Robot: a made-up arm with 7 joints. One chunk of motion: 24 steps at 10 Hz.
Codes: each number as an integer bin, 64 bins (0 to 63) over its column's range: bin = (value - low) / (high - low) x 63, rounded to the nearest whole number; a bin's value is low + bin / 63 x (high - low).
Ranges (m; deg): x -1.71..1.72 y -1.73..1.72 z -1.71..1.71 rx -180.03..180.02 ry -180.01..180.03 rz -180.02..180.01
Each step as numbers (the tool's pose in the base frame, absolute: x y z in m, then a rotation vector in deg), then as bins.
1 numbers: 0.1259 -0.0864 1.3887 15.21 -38.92 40.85
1 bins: 34 30 57 34 25 39
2 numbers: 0.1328 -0.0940 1.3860 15.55 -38.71 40.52
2 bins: 34 30 57 34 25 39
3 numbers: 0.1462 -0.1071 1.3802 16.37 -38.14 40.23
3 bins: 34 30 57 34 25 39
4 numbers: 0.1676 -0.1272 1.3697 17.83 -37.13 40.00
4 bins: 34 29 57 35 25 39
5 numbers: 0.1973 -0.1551 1.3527 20.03 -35.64 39.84
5 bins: 35 29 56 35 25 38
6 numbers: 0.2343 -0.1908 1.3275 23.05 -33.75 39.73
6 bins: 36 28 56 36 26 38
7 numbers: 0.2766 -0.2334 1.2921 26.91 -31.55 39.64
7 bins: 36 27 55 36 26 38
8 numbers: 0.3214 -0.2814 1.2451 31.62 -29.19 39.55
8 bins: 37 26 54 37 26 38
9 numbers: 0.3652 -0.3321 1.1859 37.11 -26.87 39.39
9 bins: 38 26 53 38 27 38
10 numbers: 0.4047 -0.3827 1.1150 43.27 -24.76 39.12
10 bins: 39 25 52 39 27 38
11 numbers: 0.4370 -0.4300 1.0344 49.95 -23.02 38.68
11 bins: 39 24 51 40 27 38
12 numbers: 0.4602 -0.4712 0.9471 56.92 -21.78 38.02
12 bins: 40 23 49 41 28 38
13 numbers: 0.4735 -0.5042 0.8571 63.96 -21.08 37.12
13 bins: 40 22 47 43 28 38
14 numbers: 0.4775 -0.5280 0.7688 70.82 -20.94 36.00
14 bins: 40 22 46 44 28 38
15 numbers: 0.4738 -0.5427 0.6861 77.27 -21.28 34.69
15 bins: 40 22 44 45 28 38
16 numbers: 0.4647 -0.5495 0.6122 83.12 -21.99 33.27
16 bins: 40 22 43 46 28 37
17 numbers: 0.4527 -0.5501 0.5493 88.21 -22.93 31.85
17 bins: 40 22 42 47 27 37
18 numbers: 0.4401 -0.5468 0.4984 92.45 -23.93 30.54
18 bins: 39 22 41 48 27 37
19 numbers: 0.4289 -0.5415 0.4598 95.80 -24.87 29.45
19 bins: 39 22 40 48 27 37
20 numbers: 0.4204 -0.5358 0.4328 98.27 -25.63 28.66
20 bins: 39 22 39 49 27 37
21 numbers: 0.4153 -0.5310 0.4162 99.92 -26.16 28.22
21 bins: 39 22 39 49 27 36
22 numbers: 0.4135 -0.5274 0.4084 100.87 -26.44 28.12
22 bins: 39 22 39 49 27 36
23 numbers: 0.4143 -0.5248 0.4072 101.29 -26.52 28.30
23 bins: 39 22 39 49 27 36
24 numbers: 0.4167 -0.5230 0.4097 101.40 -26.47 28.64
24 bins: 39 22 39 49 27 37
